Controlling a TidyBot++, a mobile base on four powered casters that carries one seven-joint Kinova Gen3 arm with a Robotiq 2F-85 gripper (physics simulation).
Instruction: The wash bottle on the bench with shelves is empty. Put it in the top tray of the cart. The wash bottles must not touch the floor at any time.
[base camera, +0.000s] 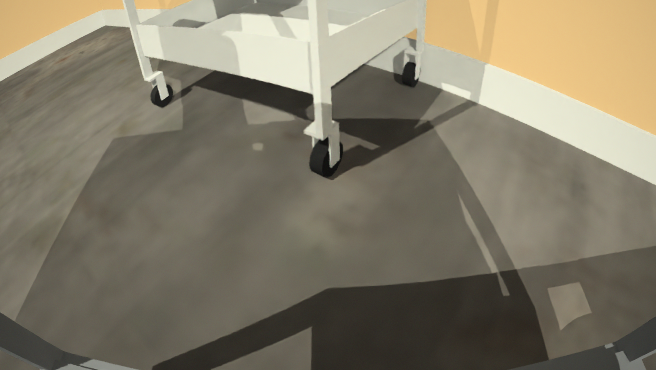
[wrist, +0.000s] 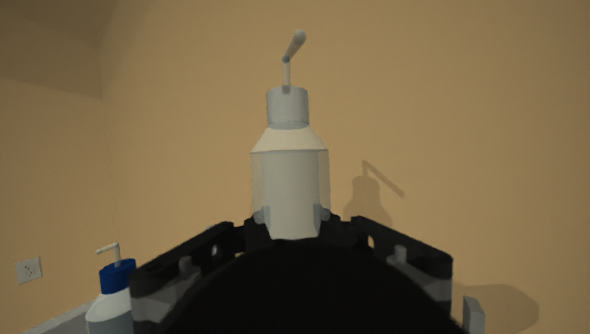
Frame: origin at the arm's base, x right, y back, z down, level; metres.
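Where they show: gripper, fingertip midpoint: (wrist: 291, 214).
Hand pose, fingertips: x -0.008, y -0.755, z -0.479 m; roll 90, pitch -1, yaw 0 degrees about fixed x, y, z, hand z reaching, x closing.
Observation:
Things, the pixels of their top centre, and the offset from my fingertips. "spot": a spot on its surface instead.
- second wash bottle with a blue cap, middle of its top: (wrist: 111, 241) dx -0.228, dy -0.044, dz +0.039 m
- wall outlet, middle of its top: (wrist: 27, 259) dx -1.392, dy -0.699, dz +0.418 m
- cart's front wheel, surface spot: (base camera: 322, 157) spot: dx -0.009, dy +0.295, dz +0.834 m
A white wash bottle with a grey cap and bent spout (wrist: 290, 175) stands upright between the fingertips of my gripper (wrist: 291, 214) in the wrist view; the gripper is shut on it. The white cart (base camera: 225, 55) stands on its black wheels near the wall corner in the base view, where part of its lower tray shows. In the wrist view, a pale edge at the bottom left and a post (wrist: 473, 315) at the bottom right show beside the gripper. The gripper hides what lies under the held bottle. The bench with shelves does not show.
A second wash bottle with a blue cap (wrist: 117, 276) stands at the lower left, partly behind the left finger. The orange wall (wrist: 450, 125) rises behind the held bottle, with its shadow on it. A wall outlet (wrist: 28, 270) is at far left. The cart's front wheel (base camera: 322, 157) rests on the floor.

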